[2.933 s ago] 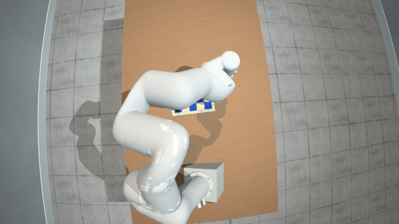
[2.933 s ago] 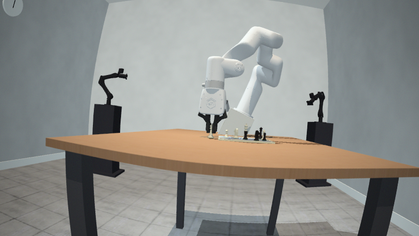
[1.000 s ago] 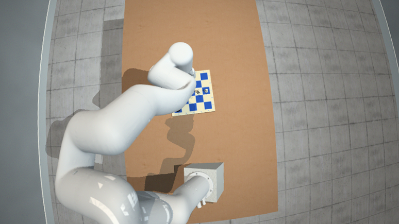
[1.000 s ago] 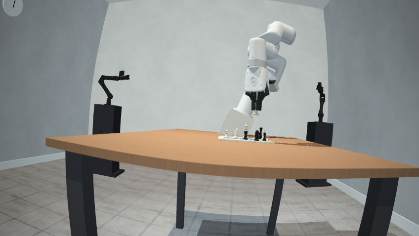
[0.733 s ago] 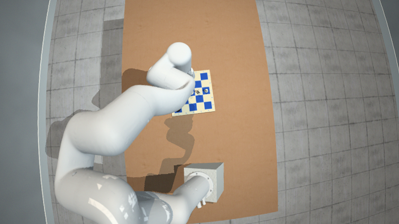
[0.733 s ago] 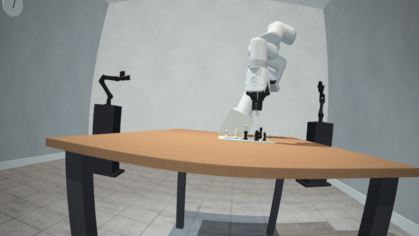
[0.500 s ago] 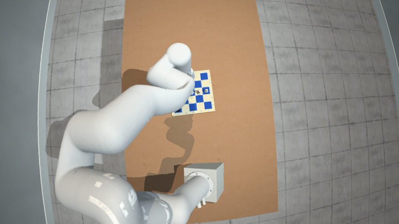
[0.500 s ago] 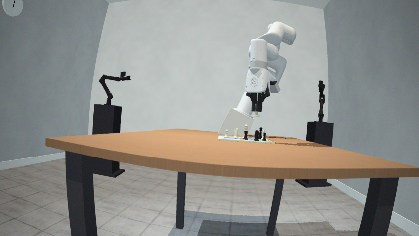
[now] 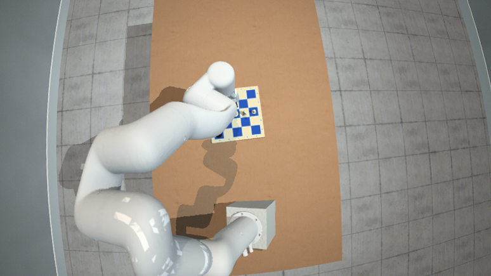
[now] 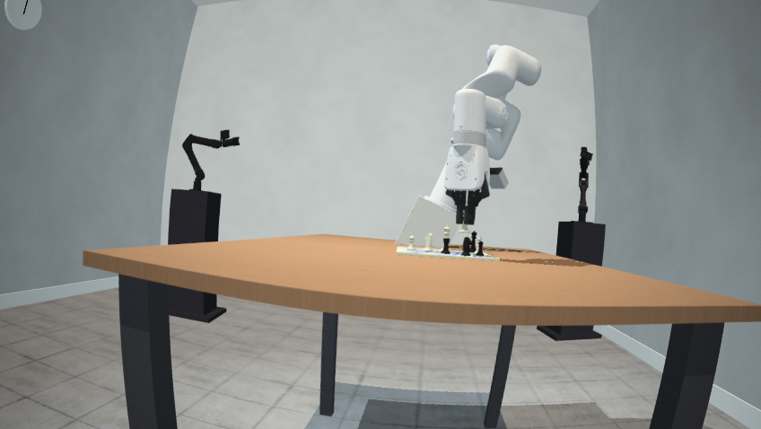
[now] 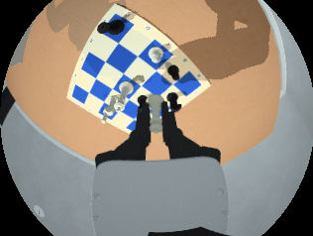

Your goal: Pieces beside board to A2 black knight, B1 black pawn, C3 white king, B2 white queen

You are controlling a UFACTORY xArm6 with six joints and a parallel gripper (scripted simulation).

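The white piece lies 4 cm behind my hand, 3 cm to the right of it and 6 cm below it. Round my hand: black chess piece: 11 cm behind, 5 cm to the left, 6 cm below; then pale piece: 5 cm behind, 7 cm to the right, 7 cm below; then chessboard: 4 cm behind, 3 cm to the right, 9 cm below.
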